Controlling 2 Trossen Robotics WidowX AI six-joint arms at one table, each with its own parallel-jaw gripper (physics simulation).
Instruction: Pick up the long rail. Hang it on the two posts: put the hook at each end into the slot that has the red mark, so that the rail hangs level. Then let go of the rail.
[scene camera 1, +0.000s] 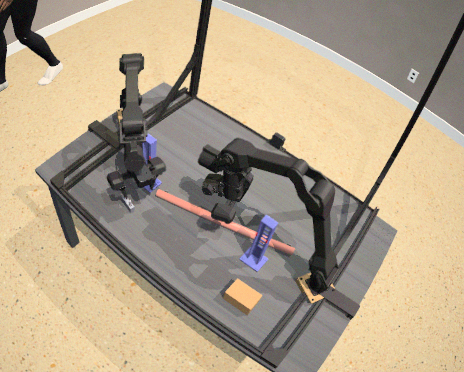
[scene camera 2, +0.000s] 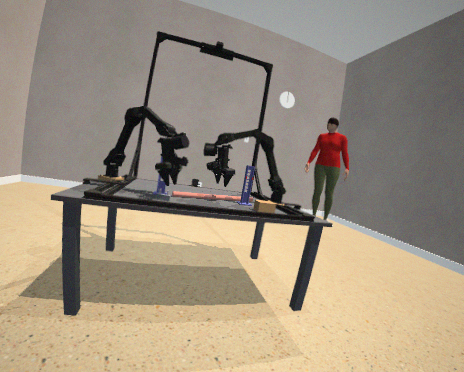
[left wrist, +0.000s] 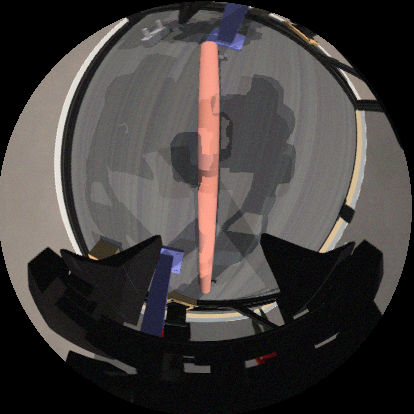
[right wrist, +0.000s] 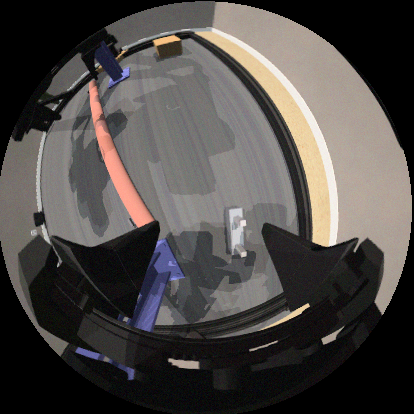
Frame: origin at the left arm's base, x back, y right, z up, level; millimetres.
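Seen in the pictures: left gripper, fingertip midpoint: (scene camera 2: 221, 185) (left wrist: 212, 240); right gripper, fingertip midpoint: (scene camera 1: 138, 194) (scene camera 2: 171, 185) (right wrist: 212, 227); left arm's base, link origin: (scene camera 1: 317, 284) (scene camera 2: 276, 202) (left wrist: 175, 305); right arm's base, link origin: (scene camera 2: 111, 176).
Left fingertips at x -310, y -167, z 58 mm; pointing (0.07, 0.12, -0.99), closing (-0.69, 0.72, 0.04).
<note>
Offsets run from my left fingertips to a thing's middle.
The long salmon rail {dy -7, dx -18, dz -69 mm} (scene camera 1: 182, 202) (scene camera 2: 187, 194) (left wrist: 209, 125) (right wrist: 117, 170) lies on the table with a small hook near each end. A blue post {dy +25, dx +140, dz +24 mm} (scene camera 1: 268, 226) (scene camera 2: 247, 185) (left wrist: 159, 295) (right wrist: 109, 61) stands upright at the picture's right in both scene views, its red mark partway up. The other blue post {dy -194, dx -252, dz +24 mm} (scene camera 1: 151, 145) (scene camera 2: 161, 185) (left wrist: 233, 22) (right wrist: 155, 290) is partly hidden by my right arm. My left gripper (scene camera 2: 221, 184) (left wrist: 212, 240) is open above the rail. My right gripper (scene camera 2: 171, 184) (right wrist: 212, 227) is open, beside that other post and above the table.
A small grey two-pronged piece {dy -292, dx -177, dz -59 mm} (scene camera 1: 129, 203) (left wrist: 156, 34) (right wrist: 234, 232) lies near my right gripper. An orange block {dy -73, dx +257, dz -58 mm} (scene camera 1: 242, 295) (scene camera 2: 264, 206) (left wrist: 104, 249) (right wrist: 168, 46) sits near the front edge by the post at the picture's right. Black frame bars edge the table.
</note>
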